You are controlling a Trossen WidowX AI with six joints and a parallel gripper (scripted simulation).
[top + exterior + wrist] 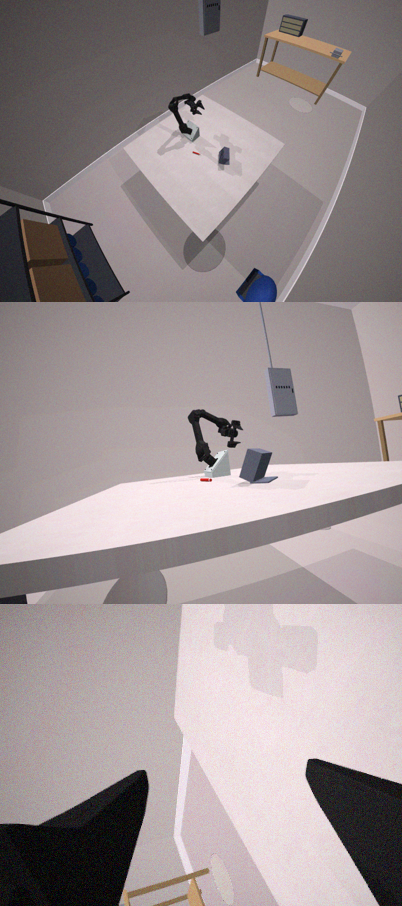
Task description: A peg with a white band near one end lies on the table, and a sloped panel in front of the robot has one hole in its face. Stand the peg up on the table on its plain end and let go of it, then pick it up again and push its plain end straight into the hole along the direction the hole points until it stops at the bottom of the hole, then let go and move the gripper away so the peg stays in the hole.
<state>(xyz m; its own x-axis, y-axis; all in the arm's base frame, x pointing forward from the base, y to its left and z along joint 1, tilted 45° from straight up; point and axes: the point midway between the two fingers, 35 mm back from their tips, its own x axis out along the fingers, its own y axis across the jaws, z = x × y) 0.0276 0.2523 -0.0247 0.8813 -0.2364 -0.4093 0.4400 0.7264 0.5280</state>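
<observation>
Now: the red peg 340 mm to the right of my gripper tip, 230 mm below it and 180 mm ahead of it. Round my gripper tip: sloped panel (430 mm ahead, 230 mm to the right, 170 mm below).
</observation>
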